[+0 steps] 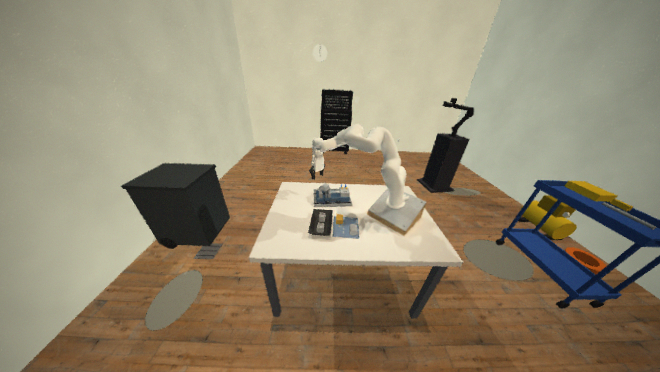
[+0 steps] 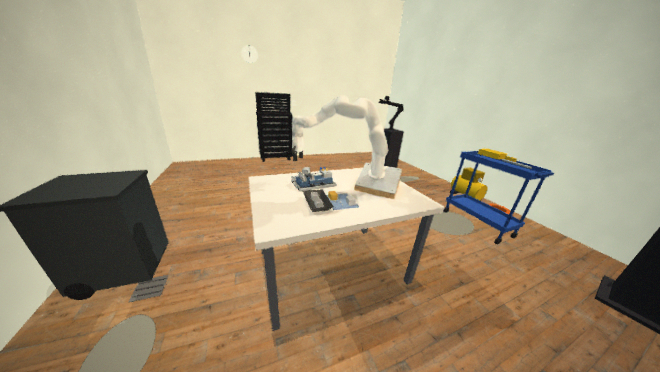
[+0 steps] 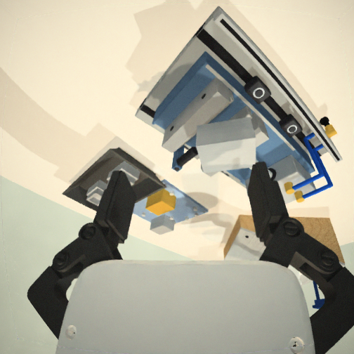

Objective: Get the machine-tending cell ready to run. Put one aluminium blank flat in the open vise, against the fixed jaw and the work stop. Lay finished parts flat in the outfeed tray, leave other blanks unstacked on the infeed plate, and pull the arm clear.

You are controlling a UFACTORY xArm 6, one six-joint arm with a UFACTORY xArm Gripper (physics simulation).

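Places are measured from the arm's base along level axes (x left, y down, z back), in metres.
Where they show: gripper, fingertip midpoint: (image 1: 317,177) (image 2: 298,159); arm's base, link origin: (image 1: 395,202) (image 2: 376,173).
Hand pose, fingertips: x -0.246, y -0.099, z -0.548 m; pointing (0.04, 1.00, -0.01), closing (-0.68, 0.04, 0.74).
Observation:
Each offset is from my fingertips to the top centre of the thing. "pt": to the spot under its first point. Level surfaces: height alone.
My gripper (image 1: 317,174) (image 2: 298,157) (image 3: 187,179) is open and empty, well above the table near the vise. The blue vise @(dx +0.028, dy +0.103, dz +0.119 m) (image 1: 332,196) (image 2: 315,180) (image 3: 204,67) has grey jaws. A light grey block (image 3: 227,145) shows at the vise beside the long grey jaw (image 3: 197,117); its edges look skewed to that jaw. Whether it lies flat or touches the stop is unclear. The black outfeed tray @(pt dx +0.352, dy +0.183, dz -0.059 m) (image 1: 313,227) (image 3: 87,176) holds two grey parts @(pt dx +0.288, dy +0.157, dz +0.000 m) (image 1: 321,217) (image 3: 95,192). The blue infeed plate @(dx +0.353, dy +0.194, dz +0.158 m) (image 1: 341,232) (image 2: 341,203) (image 3: 188,203) bears a yellow block @(dx +0.299, dy +0.158, dz +0.124 m) (image 1: 339,219) (image 3: 161,201) and a grey block @(dx +0.407, dy +0.158, dz +0.192 m) (image 1: 353,229) (image 3: 162,224).
The arm's base plate (image 1: 397,215) (image 2: 382,186) stands right of the vise on the white table @(dy +0.202 m) (image 1: 295,250) (image 2: 272,227). Blue hoses with yellow ends (image 3: 320,175) rise at one end of the vise. A dark bin (image 1: 180,210) and a blue cart (image 1: 555,265) stand on the floor.

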